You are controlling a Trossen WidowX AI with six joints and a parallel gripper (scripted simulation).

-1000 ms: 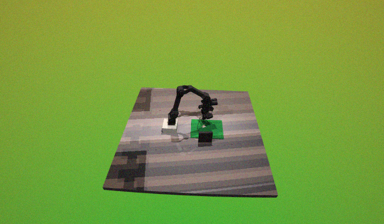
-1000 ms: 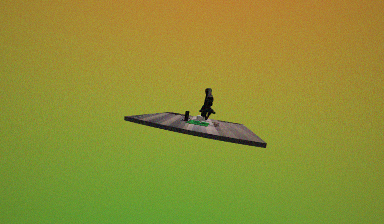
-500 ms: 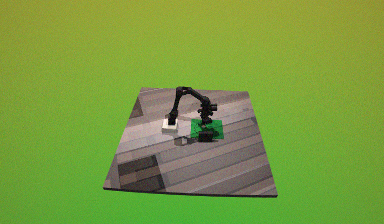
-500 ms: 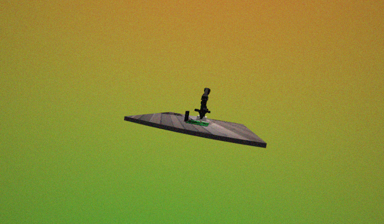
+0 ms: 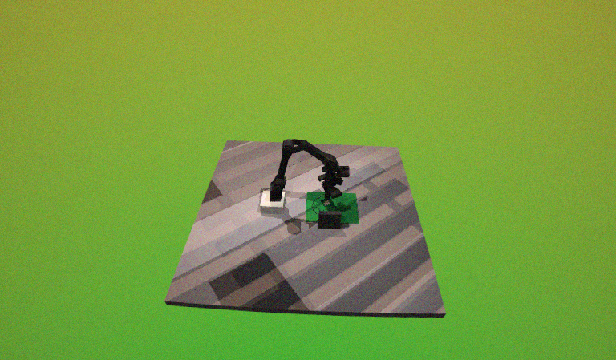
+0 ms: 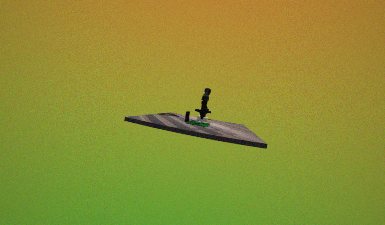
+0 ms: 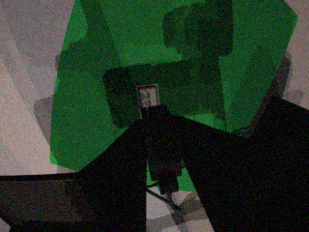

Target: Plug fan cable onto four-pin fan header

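Right now my gripper tip is 1 cm past the four-pin header and 7 cm above it. From my gripper tip the other things lie so: black fan (1 cm behind, 17 cm to the right, 1 cm below); then fan plug (1 cm behind, 1 cm above); then green board (2 cm ahead, 3 cm to the right, 8 cm below).
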